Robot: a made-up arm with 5 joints. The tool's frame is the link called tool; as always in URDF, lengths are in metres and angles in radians.
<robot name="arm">
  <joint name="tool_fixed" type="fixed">
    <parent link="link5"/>
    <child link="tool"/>
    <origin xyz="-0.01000 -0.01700 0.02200" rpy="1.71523 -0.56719 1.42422"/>
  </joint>
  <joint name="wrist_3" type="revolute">
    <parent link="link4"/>
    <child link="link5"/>
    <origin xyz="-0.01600 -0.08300 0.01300" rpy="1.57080 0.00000 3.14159"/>
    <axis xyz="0 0 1"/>
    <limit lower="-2.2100" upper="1.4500" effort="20" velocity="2.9"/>
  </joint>
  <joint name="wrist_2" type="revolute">
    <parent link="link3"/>
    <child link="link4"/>
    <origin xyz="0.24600 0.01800 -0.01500" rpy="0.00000 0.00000 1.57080"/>
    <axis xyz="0 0 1"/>
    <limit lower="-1.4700" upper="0.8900" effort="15" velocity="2.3"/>
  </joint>
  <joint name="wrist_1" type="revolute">
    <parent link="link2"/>
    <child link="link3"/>
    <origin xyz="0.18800 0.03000 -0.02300" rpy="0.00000 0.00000 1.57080"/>
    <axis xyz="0 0 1"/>
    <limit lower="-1.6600" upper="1.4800" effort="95" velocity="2"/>
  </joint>
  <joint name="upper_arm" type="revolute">
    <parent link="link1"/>
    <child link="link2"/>
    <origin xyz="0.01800 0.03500 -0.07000" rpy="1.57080 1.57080 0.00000"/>
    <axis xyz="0 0 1"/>
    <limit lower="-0.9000" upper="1.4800" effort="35" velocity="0.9"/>
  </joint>
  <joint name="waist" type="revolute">
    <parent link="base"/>
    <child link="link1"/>
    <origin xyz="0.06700 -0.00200 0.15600" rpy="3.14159 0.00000 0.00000"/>
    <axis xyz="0 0 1"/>
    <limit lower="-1.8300" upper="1.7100" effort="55" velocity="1.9"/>
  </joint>
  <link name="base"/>
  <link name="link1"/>
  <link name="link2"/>
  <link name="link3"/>
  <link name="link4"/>
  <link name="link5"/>
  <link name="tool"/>
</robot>
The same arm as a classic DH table. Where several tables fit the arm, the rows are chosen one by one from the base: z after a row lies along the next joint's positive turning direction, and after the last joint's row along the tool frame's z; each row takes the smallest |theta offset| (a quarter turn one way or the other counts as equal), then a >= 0, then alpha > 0; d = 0 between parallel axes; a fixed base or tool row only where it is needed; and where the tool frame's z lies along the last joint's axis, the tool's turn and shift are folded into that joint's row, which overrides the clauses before.
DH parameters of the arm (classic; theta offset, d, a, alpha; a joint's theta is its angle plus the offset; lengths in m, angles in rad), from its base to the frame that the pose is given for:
base (fixed): -0.0298 0 0.067 3.1416
waist: -0.0298 -0.226 0.018 1.5708
upper_arm: -1.4126 0 0.1904 0
wrist_1: 1.4856 0 0.2467 0
wrist_2: 1.4978 -0.06 -0.016 -1.5708
wrist_3: 1.5022 -0.0621 0.0176 -1.6925
tool (fixed): -2.5696 -0.0089 0 0
Joint limits (rad, base to tool): -1.83..1.71 -0.9..1.48 -1.66..1.48 -1.47..0.89 -2.21..1.45

